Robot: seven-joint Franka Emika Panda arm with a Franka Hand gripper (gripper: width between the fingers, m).
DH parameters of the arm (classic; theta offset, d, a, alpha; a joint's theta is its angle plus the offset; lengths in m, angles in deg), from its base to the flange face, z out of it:
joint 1: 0 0.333 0 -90
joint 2: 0 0 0 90
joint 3: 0 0.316 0.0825 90
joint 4: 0 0 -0.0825 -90
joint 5: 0 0.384 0 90
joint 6: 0 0 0.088 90
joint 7: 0 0.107 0 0
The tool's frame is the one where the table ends.
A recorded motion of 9 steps. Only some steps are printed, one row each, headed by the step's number.
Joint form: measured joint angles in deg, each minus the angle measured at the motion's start. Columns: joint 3, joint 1, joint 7, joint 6, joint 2, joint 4, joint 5.
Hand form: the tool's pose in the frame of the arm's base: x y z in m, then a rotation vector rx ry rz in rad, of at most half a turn. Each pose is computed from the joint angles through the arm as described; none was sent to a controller.
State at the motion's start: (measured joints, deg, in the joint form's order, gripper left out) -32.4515 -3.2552 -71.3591 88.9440 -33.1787 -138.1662 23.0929
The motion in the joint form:
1: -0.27 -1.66 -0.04 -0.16 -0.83 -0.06 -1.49
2: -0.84 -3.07 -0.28 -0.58 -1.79 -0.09 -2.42
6: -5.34 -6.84 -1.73 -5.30 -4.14 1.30 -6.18
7: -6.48 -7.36 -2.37 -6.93 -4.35 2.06 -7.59
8: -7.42 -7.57 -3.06 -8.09 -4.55 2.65 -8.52
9: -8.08 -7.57 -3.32 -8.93 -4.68 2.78 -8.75
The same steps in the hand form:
1: 0.2942 -0.1984 0.4859 -2.2837 -0.7903 -0.4068
2: 0.2833 -0.2087 0.4885 -2.2985 -0.7739 -0.4238
6: 0.2363 -0.2489 0.4947 -2.3073 -0.7123 -0.4546
7: 0.2253 -0.2578 0.4960 -2.3079 -0.7111 -0.4457
8: 0.2173 -0.2640 0.4971 -2.3053 -0.7155 -0.4442
9: 0.2129 -0.2661 0.4964 -2.2944 -0.7141 -0.4432

